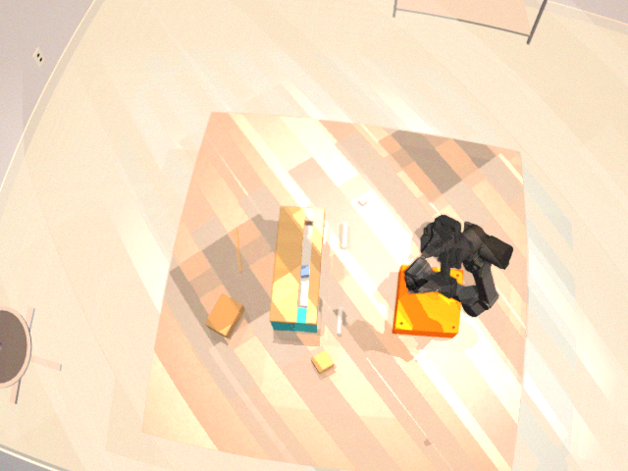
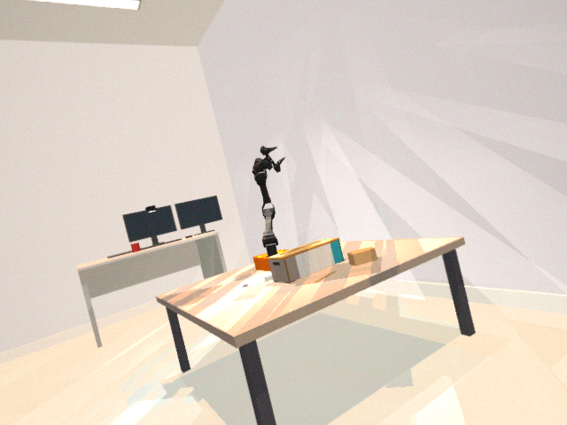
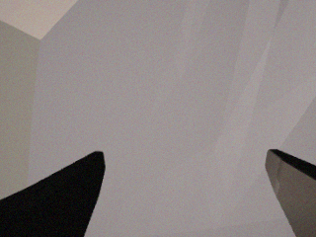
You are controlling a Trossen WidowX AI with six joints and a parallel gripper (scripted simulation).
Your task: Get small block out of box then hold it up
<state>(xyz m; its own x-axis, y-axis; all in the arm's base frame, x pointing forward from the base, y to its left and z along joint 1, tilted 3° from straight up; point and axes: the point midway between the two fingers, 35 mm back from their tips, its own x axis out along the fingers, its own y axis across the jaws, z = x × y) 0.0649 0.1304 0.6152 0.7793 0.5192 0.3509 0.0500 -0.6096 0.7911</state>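
My gripper tip is 61 cm above the pale blue block, 25 cm short of it and 22 cm to the left of it. Also, from my gripper tip: tan block (67 cm below, 51 cm ahead, 9 cm to the right); then thin stick (69 cm below, 48 cm ahead, 33 cm to the right).
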